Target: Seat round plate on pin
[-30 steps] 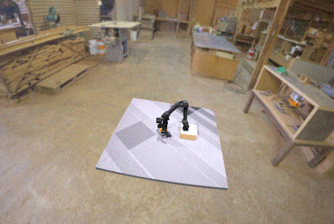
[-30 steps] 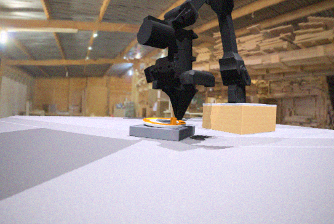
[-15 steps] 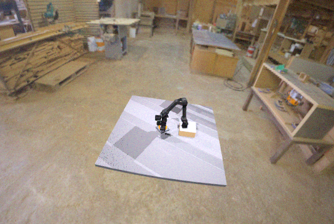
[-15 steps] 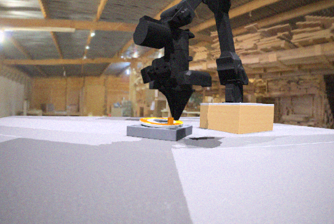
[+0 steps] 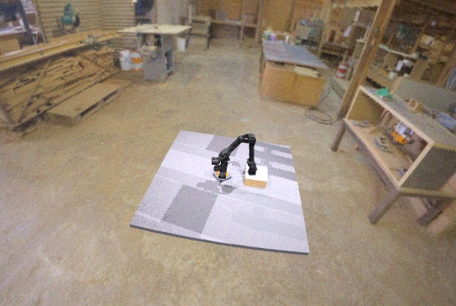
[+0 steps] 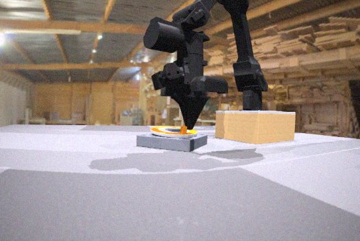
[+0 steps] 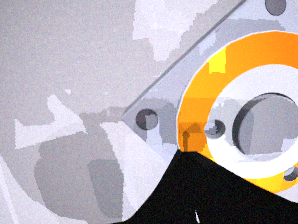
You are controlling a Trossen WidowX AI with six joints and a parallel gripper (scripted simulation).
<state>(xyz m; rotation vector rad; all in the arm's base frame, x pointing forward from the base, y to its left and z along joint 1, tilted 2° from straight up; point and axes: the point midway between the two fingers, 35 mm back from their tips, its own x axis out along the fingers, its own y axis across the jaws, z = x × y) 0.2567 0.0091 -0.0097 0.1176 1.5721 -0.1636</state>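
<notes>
The grey square base lies 50 mm to the right of my gripper tip and 20 mm below it.
</notes>
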